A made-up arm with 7 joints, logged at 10 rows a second.
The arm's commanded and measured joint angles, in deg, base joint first. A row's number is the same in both.
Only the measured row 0 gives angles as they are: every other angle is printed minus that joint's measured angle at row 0.
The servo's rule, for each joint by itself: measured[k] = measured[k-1] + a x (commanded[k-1-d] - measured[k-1]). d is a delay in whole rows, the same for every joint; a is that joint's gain. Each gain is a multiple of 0.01, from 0.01 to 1. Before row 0 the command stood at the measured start. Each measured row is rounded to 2 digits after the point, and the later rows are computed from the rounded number. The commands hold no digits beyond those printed.
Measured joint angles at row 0: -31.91 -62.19 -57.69 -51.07 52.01 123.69 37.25
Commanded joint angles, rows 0 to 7: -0.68 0.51 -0.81 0.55 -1.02 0.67 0.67; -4.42 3.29 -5.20 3.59 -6.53 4.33 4.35; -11.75 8.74 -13.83 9.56 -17.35 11.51 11.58; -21.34 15.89 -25.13 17.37 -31.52 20.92 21.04; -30.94 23.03 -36.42 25.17 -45.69 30.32 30.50; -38.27 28.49 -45.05 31.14 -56.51 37.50 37.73; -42.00 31.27 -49.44 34.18 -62.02 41.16 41.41; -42.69 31.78 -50.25 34.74 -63.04 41.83 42.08
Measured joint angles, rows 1 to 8: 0.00 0.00 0.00 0.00 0.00 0.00 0.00; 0.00 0.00 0.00 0.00 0.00 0.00 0.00; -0.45 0.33 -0.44 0.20 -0.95 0.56 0.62; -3.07 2.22 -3.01 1.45 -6.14 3.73 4.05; -8.80 6.39 -8.85 4.45 -16.57 10.27 10.98; -17.08 12.47 -17.64 9.23 -30.47 19.22 20.24; -26.23 19.23 -27.78 15.13 -44.62 28.54 29.68; -34.18 25.16 -37.11 21.05 -55.68 36.07 37.09
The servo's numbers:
d 2
a 0.66 0.64 0.54 0.37 0.93 0.84 0.92

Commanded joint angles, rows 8 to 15: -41.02 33.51 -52.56 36.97 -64.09 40.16 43.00; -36.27 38.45 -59.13 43.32 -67.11 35.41 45.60; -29.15 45.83 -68.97 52.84 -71.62 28.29 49.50; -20.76 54.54 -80.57 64.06 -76.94 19.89 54.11; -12.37 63.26 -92.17 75.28 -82.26 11.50 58.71; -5.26 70.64 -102.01 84.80 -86.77 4.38 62.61; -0.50 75.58 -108.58 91.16 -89.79 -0.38 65.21; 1.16 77.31 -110.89 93.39 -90.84 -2.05 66.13
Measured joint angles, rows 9 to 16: -39.34 29.07 -43.77 25.91 -61.58 40.35 41.06; -41.55 30.80 -47.27 29.18 -62.94 41.59 42.00; -41.20 32.53 -50.13 32.06 -64.01 40.39 42.92; -37.95 36.32 -54.99 36.23 -66.89 36.21 45.39; -32.14 42.41 -62.54 42.38 -71.29 29.56 49.17; -24.63 50.17 -72.28 50.40 -76.54 21.44 53.71; -16.54 58.55 -83.02 59.61 -81.86 13.09 58.31; -9.10 66.29 -93.27 68.93 -86.43 5.77 62.27
